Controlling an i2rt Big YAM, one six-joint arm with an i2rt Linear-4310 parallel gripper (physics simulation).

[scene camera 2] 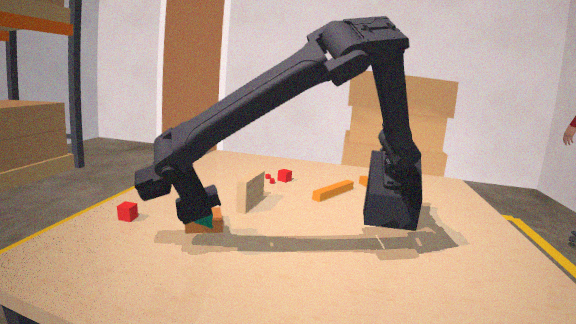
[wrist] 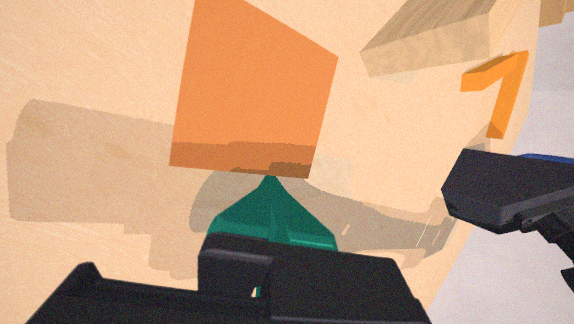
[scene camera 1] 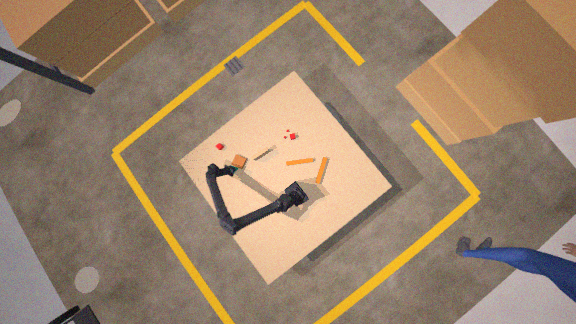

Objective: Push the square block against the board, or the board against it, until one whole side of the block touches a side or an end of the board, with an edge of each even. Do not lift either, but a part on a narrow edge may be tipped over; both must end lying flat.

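Places are measured from the arm's base along level axes (x ahead, y up, z right), in metres.
Pixels of known places: gripper, fingertip midpoint: (scene camera 2: 211, 226) (wrist: 268, 180) (scene camera 1: 238, 168); arm's base at its link origin: (scene camera 2: 396, 171) (wrist: 555, 209) (scene camera 1: 296, 194).
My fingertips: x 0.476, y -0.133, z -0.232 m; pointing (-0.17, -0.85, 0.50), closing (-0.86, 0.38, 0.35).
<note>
Ahead of a thing's pixels: the offset from my fingertips to its top centre.
The orange square block {dy +0.009, dx +0.038, dz +0.043 m} (scene camera 1: 239, 161) (scene camera 2: 195, 228) (wrist: 255, 100) lies flat on the table. The wooden board {dy +0.075, dx -0.045, dz +0.226 m} (scene camera 1: 263, 153) (scene camera 2: 253, 192) (wrist: 425, 57) stands upright on a narrow edge, apart from the block, up and to the right of it in the wrist view. My gripper (scene camera 1: 235, 169) (scene camera 2: 208, 223) (wrist: 269, 180) is shut with nothing between its teal fingers. Its tip is low, at the middle of the block's near side in the wrist view; whether it touches is hard to tell. In the scene camera 2 view the gripper hides part of the block.
A red cube {dy +0.019, dx +0.250, dz +0.003 m} (scene camera 1: 219, 146) (scene camera 2: 127, 211) lies beyond the block. Another red cube {dy +0.019, dx -0.109, dz +0.522 m} (scene camera 1: 293, 136) (scene camera 2: 284, 175) and small red bits lie past the board. Two orange bars {dy +0.010, dx -0.305, dz +0.422 m} (scene camera 1: 300, 161) {dy +0.010, dx -0.478, dz +0.508 m} (scene camera 1: 322, 170) lie between the board and my arm's base (scene camera 1: 296, 192) (scene camera 2: 392, 200).
</note>
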